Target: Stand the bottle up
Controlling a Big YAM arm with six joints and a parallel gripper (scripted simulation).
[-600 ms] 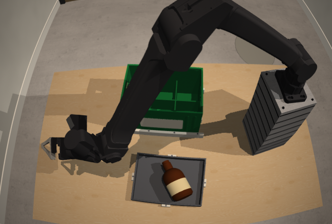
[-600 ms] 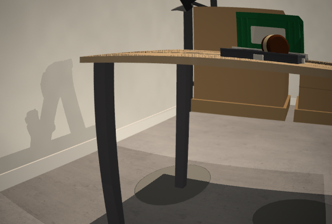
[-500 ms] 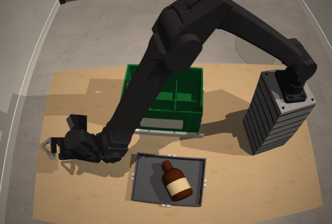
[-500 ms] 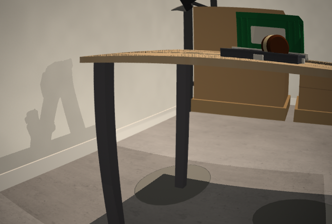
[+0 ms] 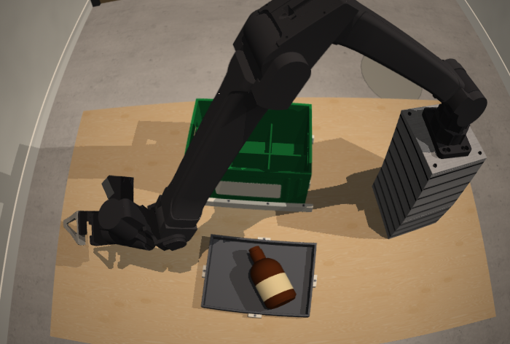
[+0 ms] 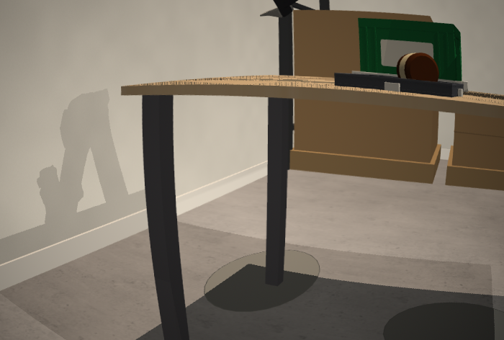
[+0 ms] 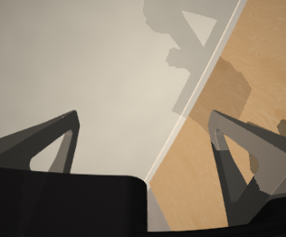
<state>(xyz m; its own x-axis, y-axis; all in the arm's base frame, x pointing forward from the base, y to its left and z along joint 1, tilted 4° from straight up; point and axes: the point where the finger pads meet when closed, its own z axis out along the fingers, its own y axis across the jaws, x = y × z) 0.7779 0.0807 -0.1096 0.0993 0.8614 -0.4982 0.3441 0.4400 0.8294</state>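
Right now my hand is 39 cm past the brown bottle, 17 cm above it and 8 cm to the right of it. The rest, counted from my hand: dark tray: 38 cm behind, 20 cm below, 7 cm to the left; then green crate: 38 cm behind, 22 cm to the right, 12 cm below.
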